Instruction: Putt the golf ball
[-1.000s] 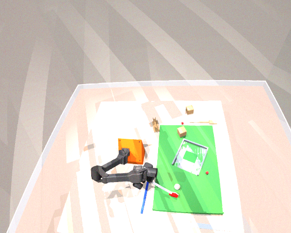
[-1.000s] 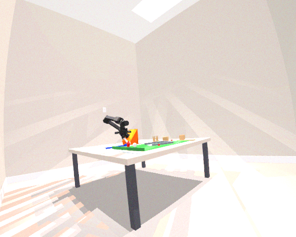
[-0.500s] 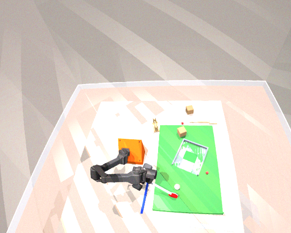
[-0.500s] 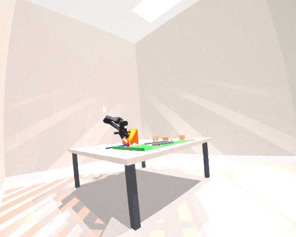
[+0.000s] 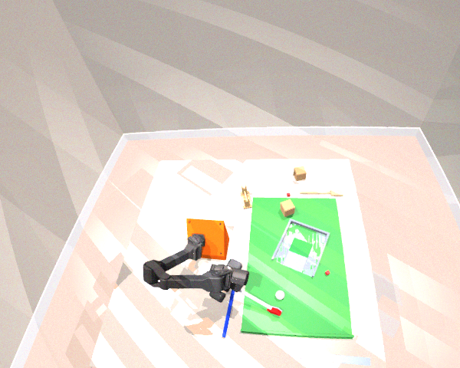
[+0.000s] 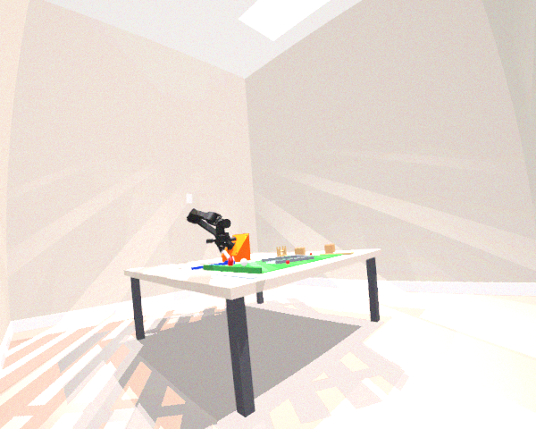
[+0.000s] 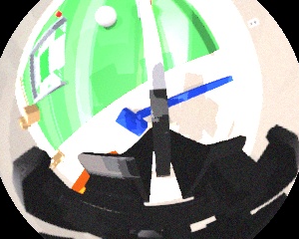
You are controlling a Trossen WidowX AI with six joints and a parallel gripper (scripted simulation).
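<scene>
Right now the blue putter is 70 mm to the right of my gripper tip and 60 mm below it. The rest, counted from my gripper tip: white golf ball 230 mm ahead, 10 mm to the right, 50 mm below; then red putter 110 mm ahead, 40 mm to the right.
</scene>
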